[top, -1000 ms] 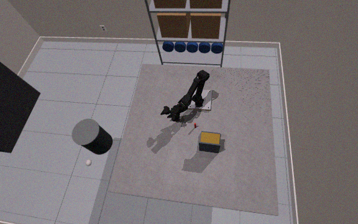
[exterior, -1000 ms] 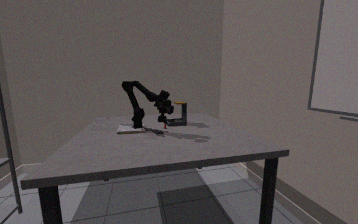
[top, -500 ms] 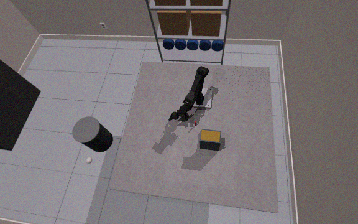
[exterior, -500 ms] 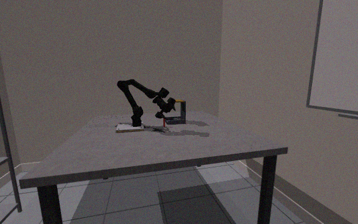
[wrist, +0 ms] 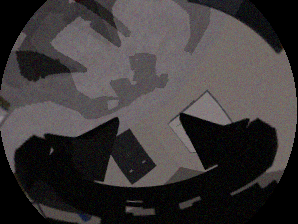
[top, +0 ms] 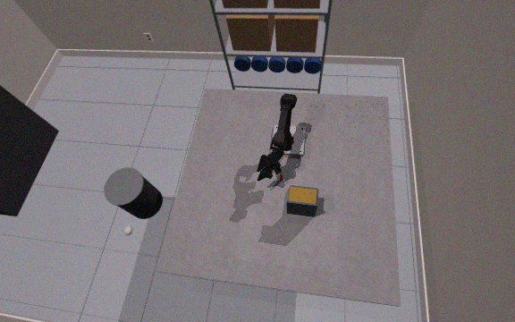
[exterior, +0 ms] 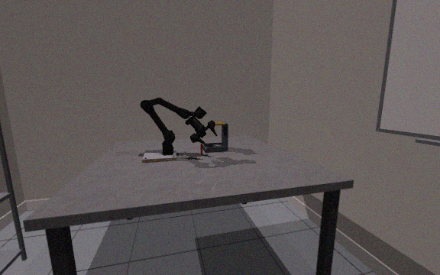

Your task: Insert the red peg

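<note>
My gripper tip is now 2 cm past the red peg, 14 cm to the right of it and 9 cm above it. Also, from my gripper tip: dark back wall (20 cm ahead, 24 cm to the left, 2 cm below); then yellow roof (16 cm ahead, 24 cm to the left, 7 cm above).
</note>
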